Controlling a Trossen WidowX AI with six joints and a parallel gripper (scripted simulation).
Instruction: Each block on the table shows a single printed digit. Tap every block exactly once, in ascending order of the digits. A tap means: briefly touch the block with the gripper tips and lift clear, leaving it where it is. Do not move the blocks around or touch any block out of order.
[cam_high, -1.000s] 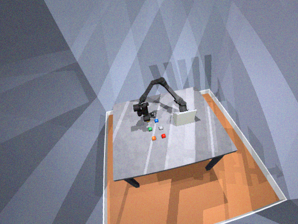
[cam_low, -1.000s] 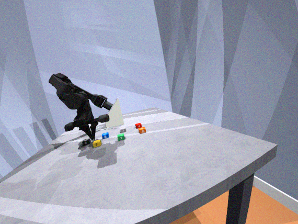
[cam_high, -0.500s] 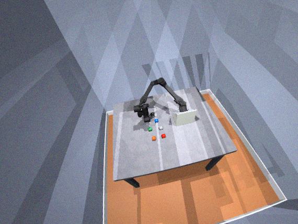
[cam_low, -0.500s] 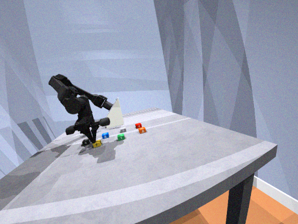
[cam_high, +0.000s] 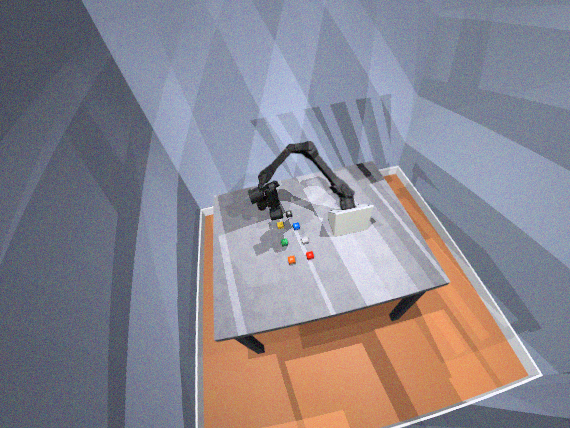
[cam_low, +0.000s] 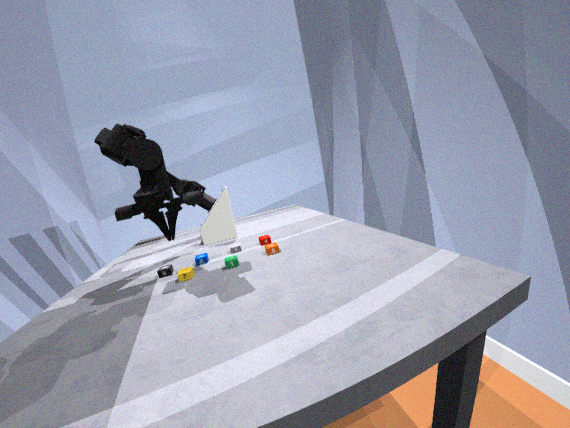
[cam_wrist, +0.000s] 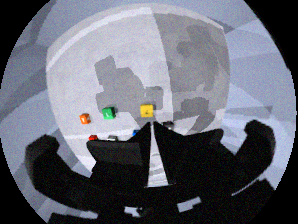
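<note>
My gripper tip is now 7 cm past the dark grey block, 6 cm to the left of it and 9 cm above it. The rest, counted from my gripper tip: yellow block: 1 cm behind, 1 cm to the left, 9 cm below; then blue block: 9 cm behind, 4 cm to the left, 9 cm below; then green block: 1 cm behind, 12 cm to the left, 9 cm below.
</note>
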